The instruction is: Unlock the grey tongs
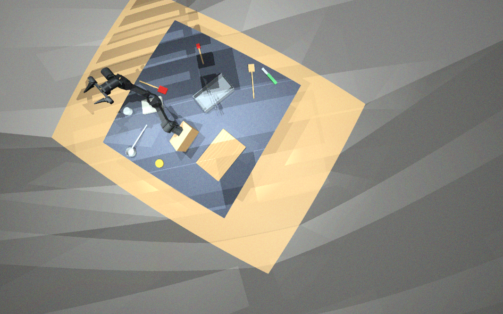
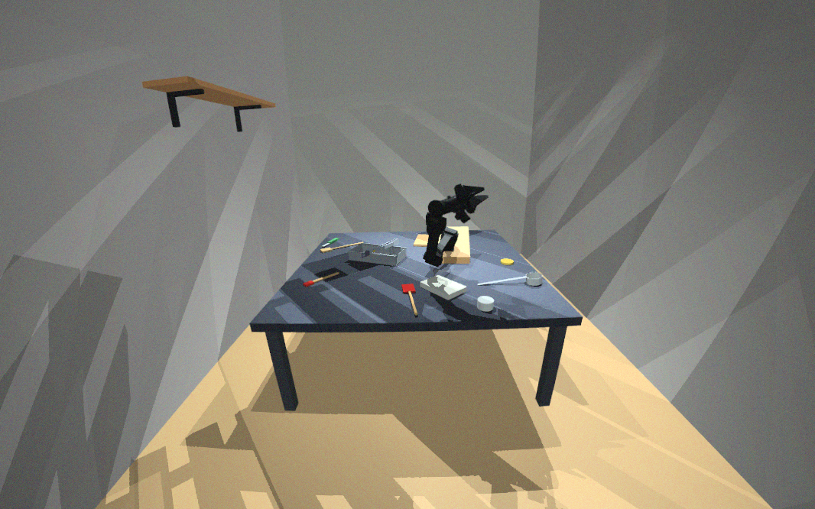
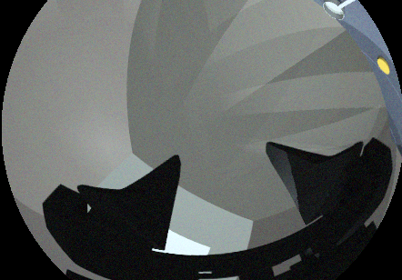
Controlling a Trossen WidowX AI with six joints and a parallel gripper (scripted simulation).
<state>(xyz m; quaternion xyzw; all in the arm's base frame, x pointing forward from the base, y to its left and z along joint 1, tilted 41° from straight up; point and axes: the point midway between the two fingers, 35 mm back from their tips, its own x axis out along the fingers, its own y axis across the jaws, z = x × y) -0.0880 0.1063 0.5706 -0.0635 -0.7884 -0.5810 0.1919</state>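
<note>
Now: gripper tip 54 cm short of the roasting tin, 48 cm to the left of it and 43 cm above it. From my gripper tip the other things lie so: red spatula 30 cm ahead, 1 cm to the right, 45 cm below; then white block 16 cm ahead, 9 cm to the right, 44 cm below; then red-tipped stick 78 cm ahead, 14 cm to the right, 45 cm below.
</note>
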